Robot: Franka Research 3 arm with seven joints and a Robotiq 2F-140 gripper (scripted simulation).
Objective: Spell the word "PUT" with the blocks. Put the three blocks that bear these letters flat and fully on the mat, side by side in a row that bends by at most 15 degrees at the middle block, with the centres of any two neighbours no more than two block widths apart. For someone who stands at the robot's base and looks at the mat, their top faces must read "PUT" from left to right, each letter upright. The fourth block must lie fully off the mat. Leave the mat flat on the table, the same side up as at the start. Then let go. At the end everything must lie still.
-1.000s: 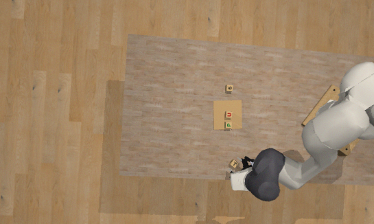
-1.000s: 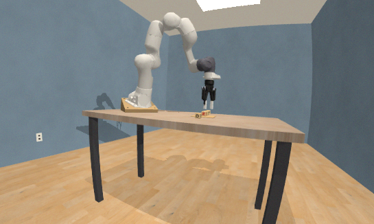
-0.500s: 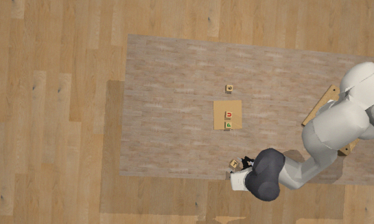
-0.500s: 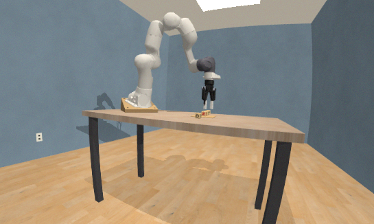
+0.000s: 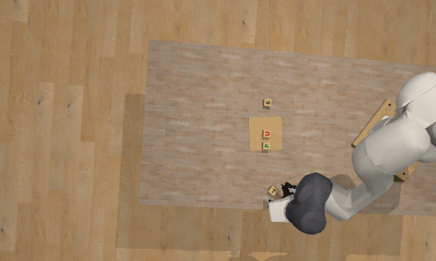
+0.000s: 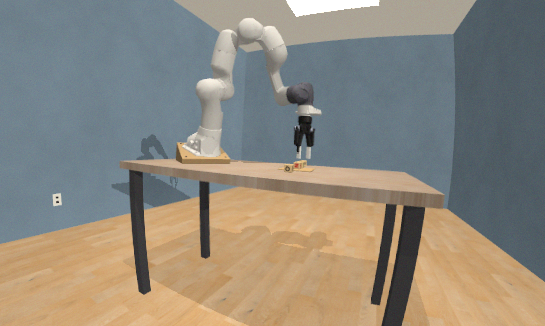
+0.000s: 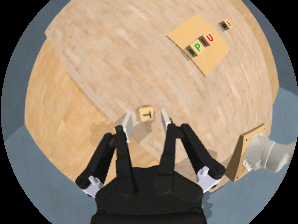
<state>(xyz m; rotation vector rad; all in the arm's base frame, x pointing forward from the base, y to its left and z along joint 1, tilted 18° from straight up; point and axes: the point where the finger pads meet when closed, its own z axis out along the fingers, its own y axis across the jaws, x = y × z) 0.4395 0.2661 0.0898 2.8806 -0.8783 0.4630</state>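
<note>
Right now the T block is 6 cm below my hand. The rest, counted from my hand: green P block: 4 cm ahead, 19 cm to the right, 5 cm below; red U block: 4 cm ahead, 24 cm to the right, 5 cm below; tan mat: 4 cm ahead, 23 cm to the right, 7 cm below.
</note>
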